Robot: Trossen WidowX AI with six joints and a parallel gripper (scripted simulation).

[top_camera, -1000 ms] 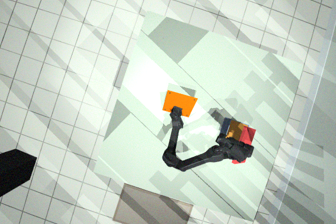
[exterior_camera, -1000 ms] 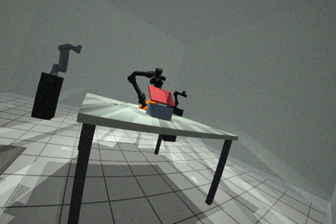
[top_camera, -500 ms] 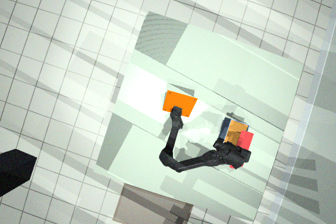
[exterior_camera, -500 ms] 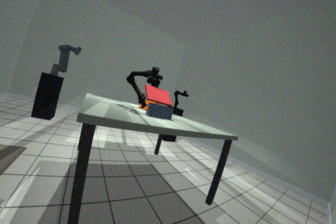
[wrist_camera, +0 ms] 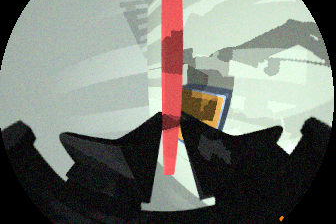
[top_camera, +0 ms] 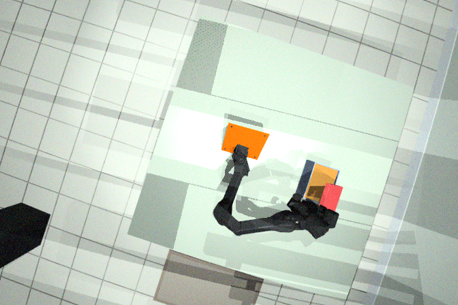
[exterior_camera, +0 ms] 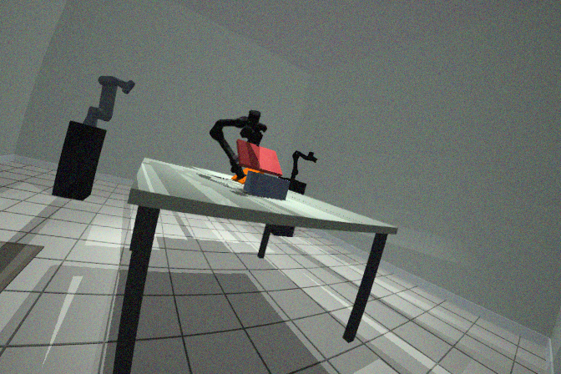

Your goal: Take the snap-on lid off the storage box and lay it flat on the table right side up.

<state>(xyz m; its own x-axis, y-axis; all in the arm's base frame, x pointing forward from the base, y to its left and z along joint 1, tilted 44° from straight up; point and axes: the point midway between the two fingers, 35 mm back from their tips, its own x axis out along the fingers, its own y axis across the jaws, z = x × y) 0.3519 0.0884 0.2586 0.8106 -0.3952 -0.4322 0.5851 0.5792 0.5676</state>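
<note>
My gripper tip is now 6 cm short of the red lid and 5 cm above it. From my gripper tip the other things lie so: grey-blue storage box (4 cm ahead, 9 cm to the left, 18 cm below).
</note>
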